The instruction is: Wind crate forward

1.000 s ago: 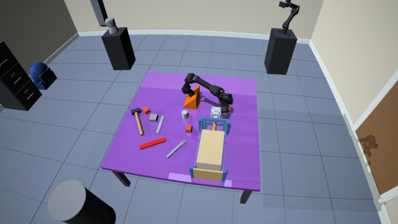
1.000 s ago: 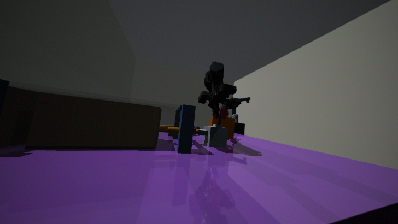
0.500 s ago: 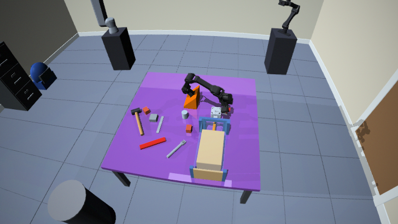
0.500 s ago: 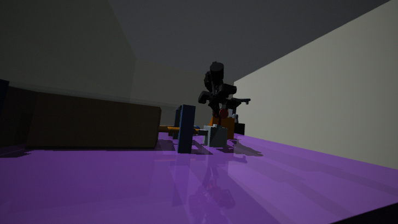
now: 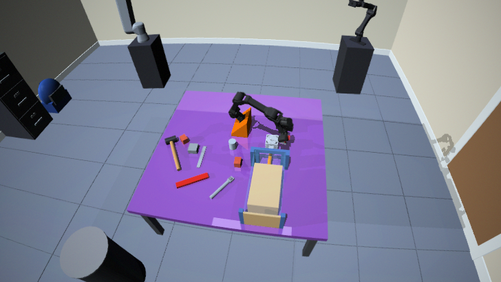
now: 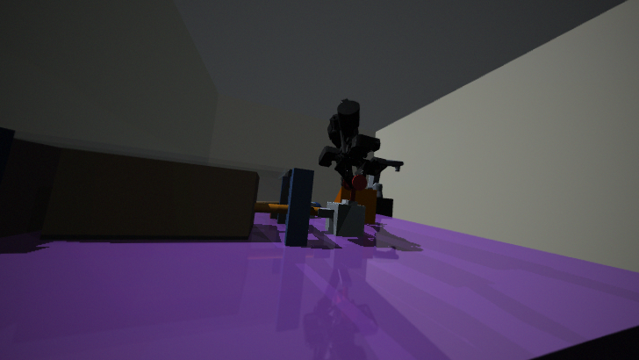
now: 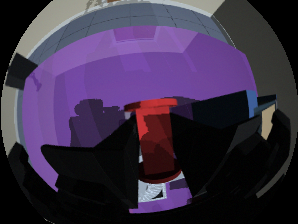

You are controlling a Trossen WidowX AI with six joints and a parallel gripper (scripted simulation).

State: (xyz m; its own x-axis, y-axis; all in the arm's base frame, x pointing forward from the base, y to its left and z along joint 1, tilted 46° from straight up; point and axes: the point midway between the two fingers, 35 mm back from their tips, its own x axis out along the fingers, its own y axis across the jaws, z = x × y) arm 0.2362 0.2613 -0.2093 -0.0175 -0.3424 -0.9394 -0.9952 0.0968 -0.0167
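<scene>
The red knob lies 20 mm to the right of my gripper tip. Round my gripper tip: grey bar (630 mm to the right, 130 mm below, 80 mm ahead); grey winch (120 mm to the right, 100 mm below, 50 mm behind); winch handle (50 mm to the right, 30 mm below, 10 mm behind).
</scene>
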